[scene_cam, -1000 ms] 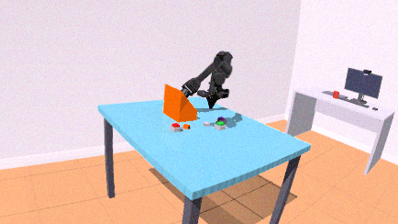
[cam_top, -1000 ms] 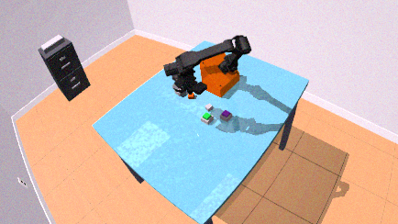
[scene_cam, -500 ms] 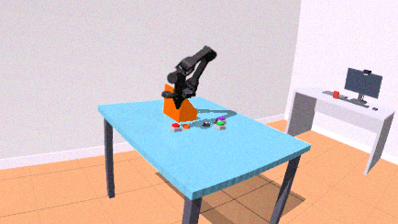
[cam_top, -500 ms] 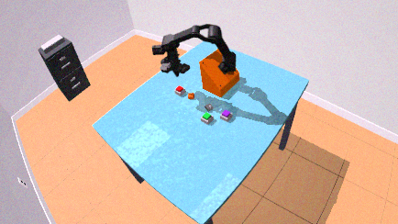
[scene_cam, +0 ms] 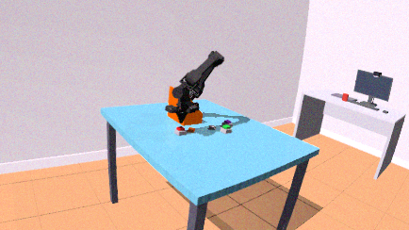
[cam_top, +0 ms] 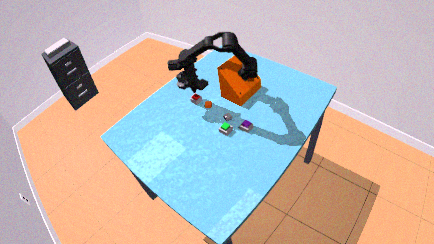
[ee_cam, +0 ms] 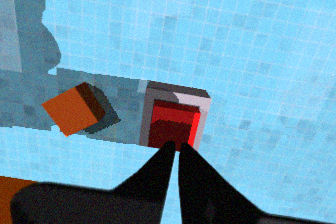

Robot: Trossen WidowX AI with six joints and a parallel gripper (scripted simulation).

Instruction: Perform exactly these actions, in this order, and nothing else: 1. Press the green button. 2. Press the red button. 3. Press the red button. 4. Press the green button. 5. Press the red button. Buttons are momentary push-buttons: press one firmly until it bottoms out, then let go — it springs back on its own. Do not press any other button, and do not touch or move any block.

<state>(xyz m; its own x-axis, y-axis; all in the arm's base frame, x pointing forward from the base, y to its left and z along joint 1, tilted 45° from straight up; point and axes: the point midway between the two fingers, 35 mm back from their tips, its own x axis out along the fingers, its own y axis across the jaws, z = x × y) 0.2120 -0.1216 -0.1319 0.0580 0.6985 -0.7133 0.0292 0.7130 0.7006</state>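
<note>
The red button is 3 cm below my gripper tip. From my gripper tip the other things lie so: green button (27 cm to the left, 8 cm ahead, 3 cm below); then small orange block (8 cm to the left, 5 cm below, 1 cm behind); then small pale block (22 cm to the left, 5 cm below, 1 cm ahead).
</note>
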